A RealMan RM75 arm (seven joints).
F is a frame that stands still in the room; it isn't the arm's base.
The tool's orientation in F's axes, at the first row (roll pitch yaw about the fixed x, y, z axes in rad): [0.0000, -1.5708, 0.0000]
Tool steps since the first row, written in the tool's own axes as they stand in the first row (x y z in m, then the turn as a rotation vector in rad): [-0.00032, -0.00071, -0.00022, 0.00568, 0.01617, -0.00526]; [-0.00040, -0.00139, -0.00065, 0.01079, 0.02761, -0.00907]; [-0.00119, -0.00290, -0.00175, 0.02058, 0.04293, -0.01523]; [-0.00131, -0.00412, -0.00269, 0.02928, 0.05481, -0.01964]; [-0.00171, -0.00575, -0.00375, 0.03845, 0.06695, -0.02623]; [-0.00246, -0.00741, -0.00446, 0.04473, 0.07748, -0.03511]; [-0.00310, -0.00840, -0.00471, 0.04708, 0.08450, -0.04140]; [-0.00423, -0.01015, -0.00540, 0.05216, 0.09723, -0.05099]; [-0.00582, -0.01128, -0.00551, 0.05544, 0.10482, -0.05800]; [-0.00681, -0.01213, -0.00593, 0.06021, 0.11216, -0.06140]
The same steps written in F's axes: [0.00022, -0.00071, -0.00032, 0.00526, 0.01617, 0.00568]; [0.00065, -0.00139, -0.00040, 0.00907, 0.02761, 0.01079]; [0.00175, -0.00290, -0.00119, 0.01523, 0.04293, 0.02058]; [0.00269, -0.00412, -0.00131, 0.01964, 0.05481, 0.02928]; [0.00375, -0.00575, -0.00171, 0.02623, 0.06695, 0.03845]; [0.00446, -0.00741, -0.00246, 0.03511, 0.07748, 0.04473]; [0.00471, -0.00840, -0.00310, 0.04140, 0.08450, 0.04708]; [0.00540, -0.01015, -0.00423, 0.05099, 0.09723, 0.05216]; [0.00551, -0.01128, -0.00582, 0.05800, 0.10482, 0.05544]; [0.00593, -0.01213, -0.00681, 0.06140, 0.11216, 0.06021]
